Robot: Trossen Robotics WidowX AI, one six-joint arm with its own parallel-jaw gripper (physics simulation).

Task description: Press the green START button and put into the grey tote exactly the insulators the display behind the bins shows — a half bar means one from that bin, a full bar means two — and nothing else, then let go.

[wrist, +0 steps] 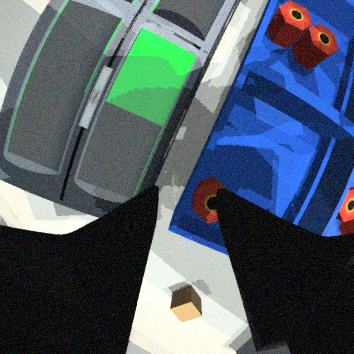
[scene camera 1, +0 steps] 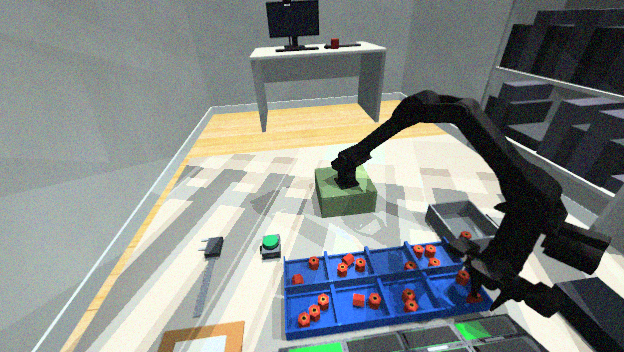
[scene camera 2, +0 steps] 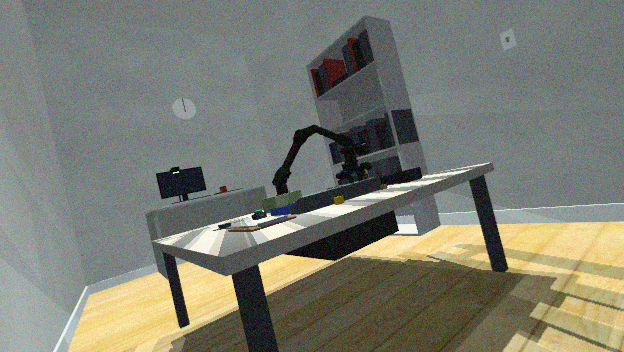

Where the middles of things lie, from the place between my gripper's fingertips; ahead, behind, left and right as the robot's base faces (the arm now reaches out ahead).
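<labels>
Counted from my hand, the grey tool (scene camera 1: 214, 245) is 20 mm below, 570 mm to the right and 310 mm behind. The black box (scene camera 1: 586, 308) is 190 mm to the left of my hand and 130 mm ahead of it. And there's the display (scene camera 2: 309, 203), which is 200 mm to the right of my hand and 30 mm ahead of it.
</labels>
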